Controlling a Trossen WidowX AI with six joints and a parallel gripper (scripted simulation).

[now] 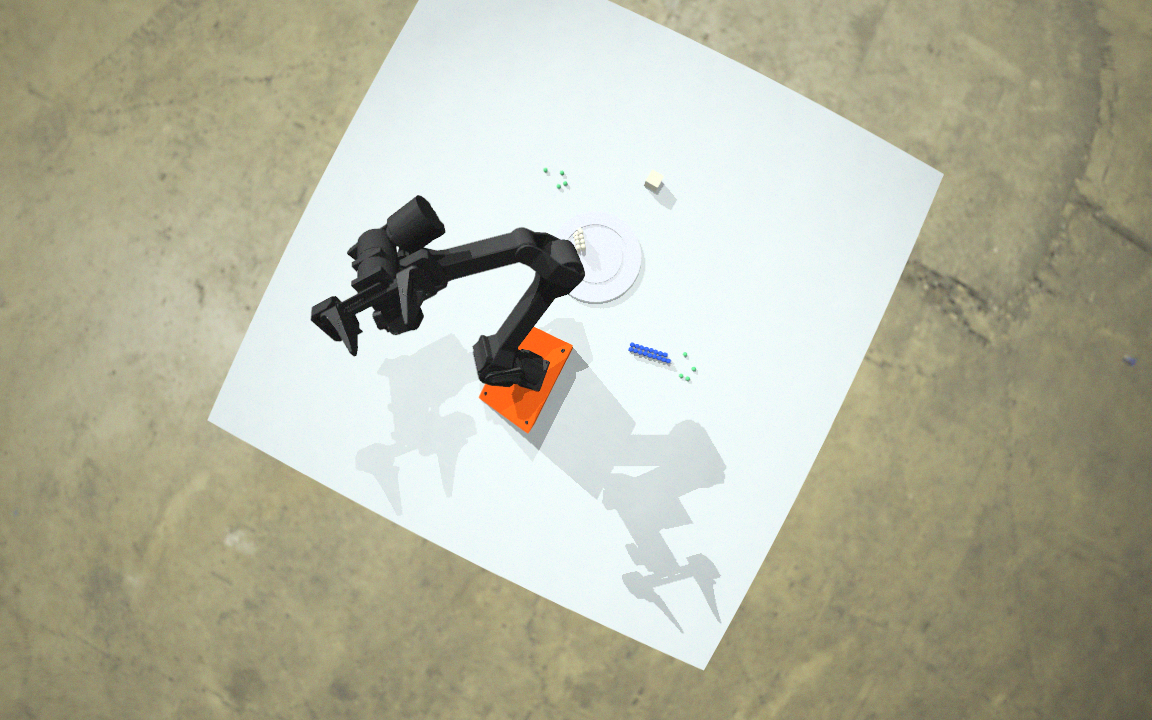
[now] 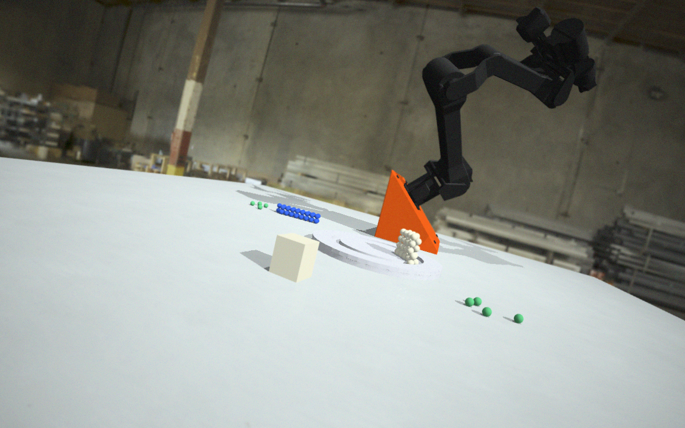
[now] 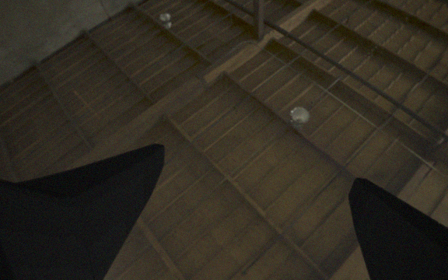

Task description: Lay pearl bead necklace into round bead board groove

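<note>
The round bead board lies 29 cm ahead of my gripper tip, 21 cm to the right of it and 54 cm below it. The rest, counted from my gripper tip: cream cube: 49 cm ahead, 27 cm to the right, 54 cm below.
</note>
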